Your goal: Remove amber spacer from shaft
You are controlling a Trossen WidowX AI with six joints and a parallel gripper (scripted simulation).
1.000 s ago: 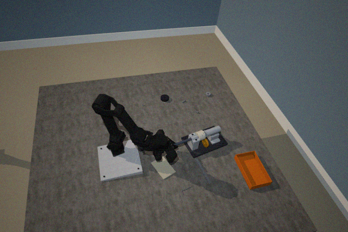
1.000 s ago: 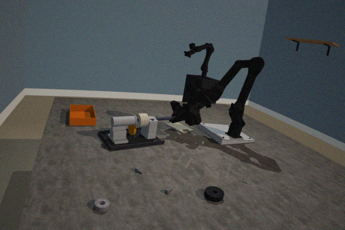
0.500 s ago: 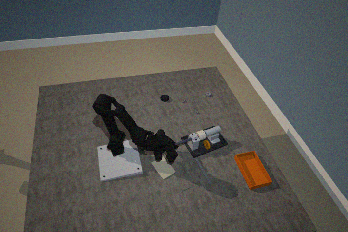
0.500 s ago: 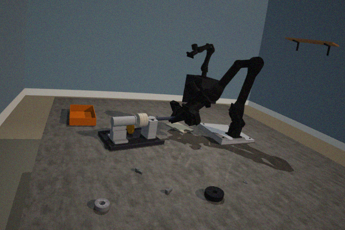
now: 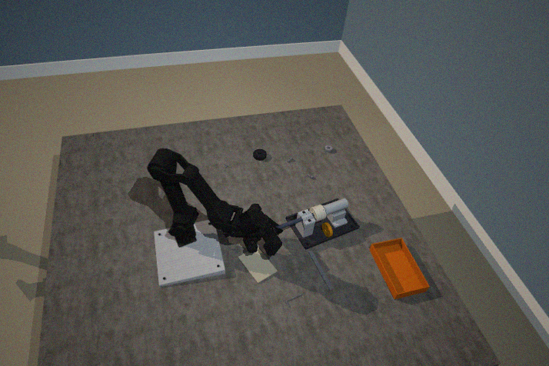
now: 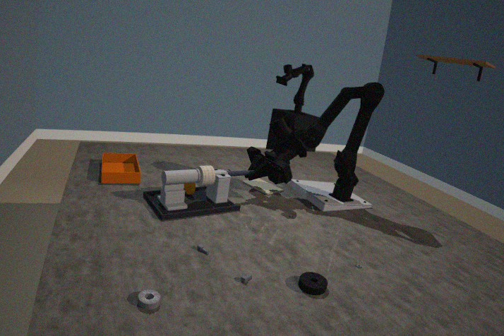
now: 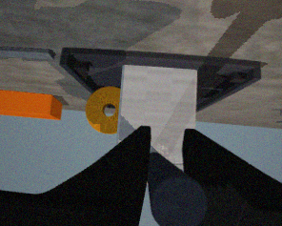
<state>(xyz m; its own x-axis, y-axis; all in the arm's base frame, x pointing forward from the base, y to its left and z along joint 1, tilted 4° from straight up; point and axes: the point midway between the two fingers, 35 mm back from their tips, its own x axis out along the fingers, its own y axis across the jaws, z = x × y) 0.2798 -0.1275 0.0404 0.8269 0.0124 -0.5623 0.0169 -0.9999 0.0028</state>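
My gripper tip is now 60 mm short of the dark shaft and 20 mm below it. From my gripper tip the other things lie so: amber spacer (160 mm ahead, 50 mm to the right, 30 mm below); then pale card (120 mm behind, 60 mm to the right, 60 mm below); then thin bar (170 mm to the right, 70 mm ahead, 60 mm below).
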